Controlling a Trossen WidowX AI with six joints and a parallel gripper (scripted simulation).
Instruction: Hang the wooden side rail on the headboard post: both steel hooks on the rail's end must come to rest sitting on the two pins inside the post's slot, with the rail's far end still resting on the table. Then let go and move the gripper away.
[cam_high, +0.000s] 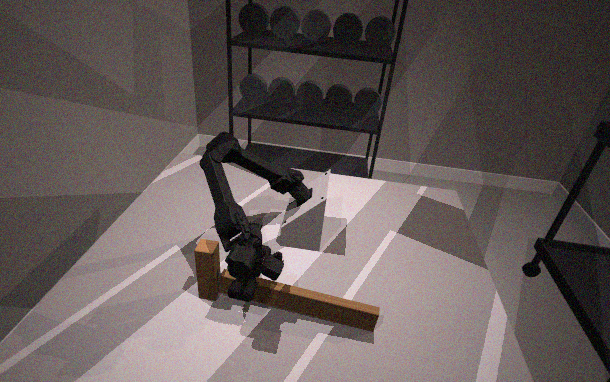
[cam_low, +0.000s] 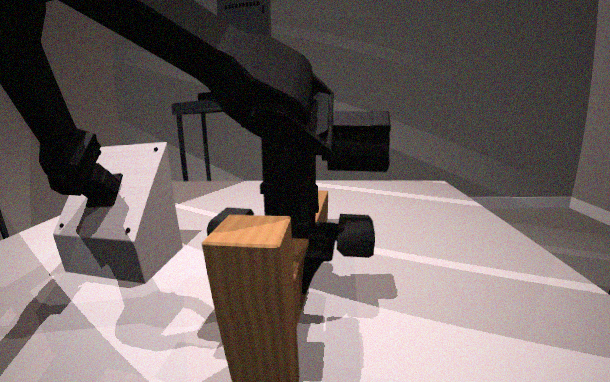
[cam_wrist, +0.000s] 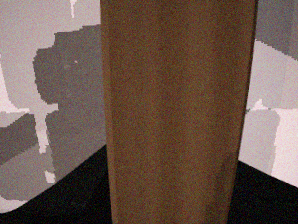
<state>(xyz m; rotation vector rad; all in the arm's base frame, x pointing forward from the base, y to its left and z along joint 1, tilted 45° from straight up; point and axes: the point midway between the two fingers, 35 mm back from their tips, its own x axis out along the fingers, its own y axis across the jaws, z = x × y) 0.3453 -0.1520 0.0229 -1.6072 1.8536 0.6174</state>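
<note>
Right now the headboard post is 12 cm to the right of my gripper tip, 4 cm above it and 1 cm behind it.
</note>
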